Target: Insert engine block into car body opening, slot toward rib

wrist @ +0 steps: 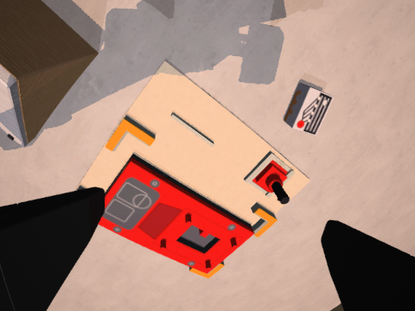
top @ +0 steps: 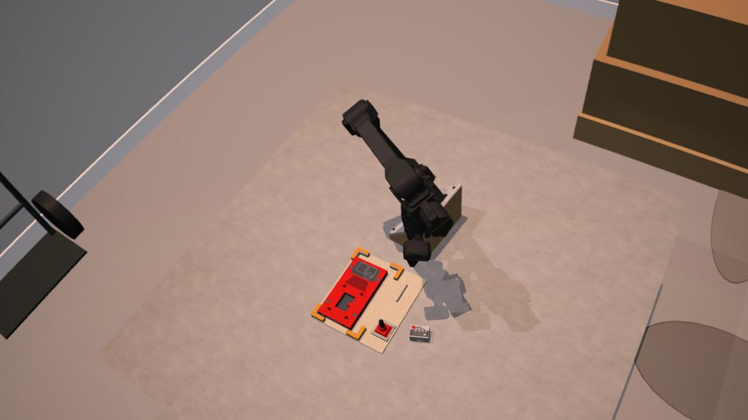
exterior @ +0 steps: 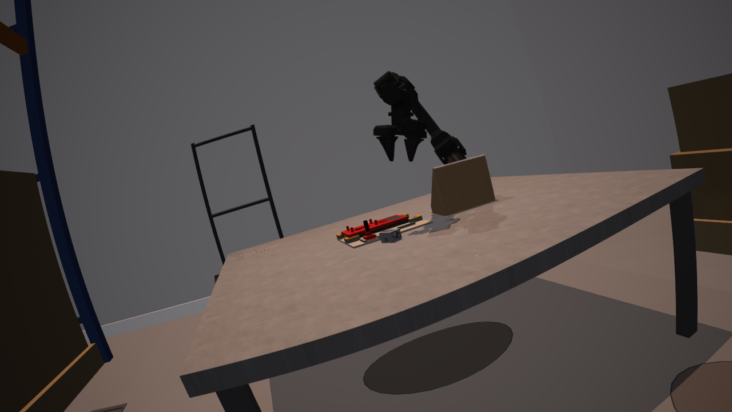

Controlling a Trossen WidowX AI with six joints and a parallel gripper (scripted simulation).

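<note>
Right now my gripper tip is 11 cm short of the engine block, 9 cm to the right of it and 19 cm above it. From my gripper tip the other things lie so: small base (15 cm ahead, 16 cm below).
</note>
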